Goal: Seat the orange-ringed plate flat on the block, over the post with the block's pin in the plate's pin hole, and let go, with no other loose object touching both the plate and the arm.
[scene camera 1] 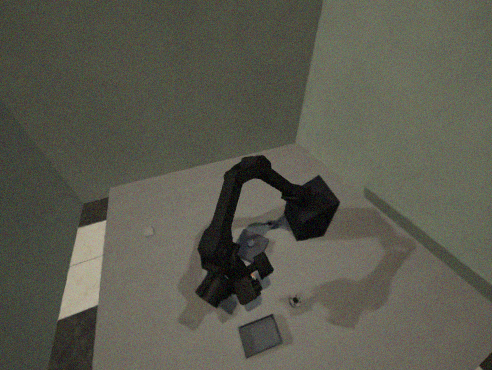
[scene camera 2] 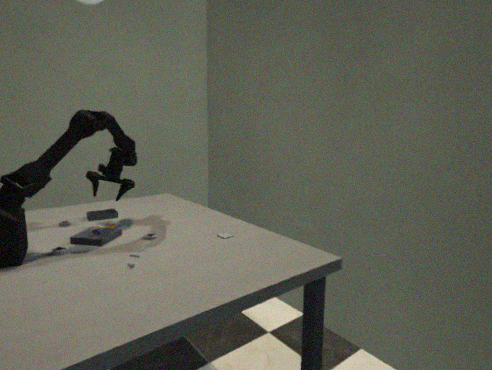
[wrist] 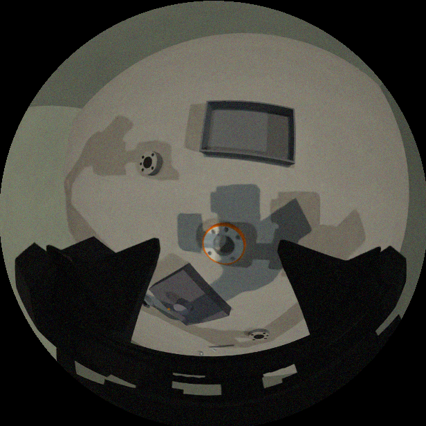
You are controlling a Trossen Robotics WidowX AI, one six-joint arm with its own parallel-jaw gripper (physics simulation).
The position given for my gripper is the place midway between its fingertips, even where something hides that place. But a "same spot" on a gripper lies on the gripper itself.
my gripper: scene camera 1 249, 285; scene camera 2; wrist
same spot on my gripper: (wrist: 326, 287) = (scene camera 2: 120, 189)
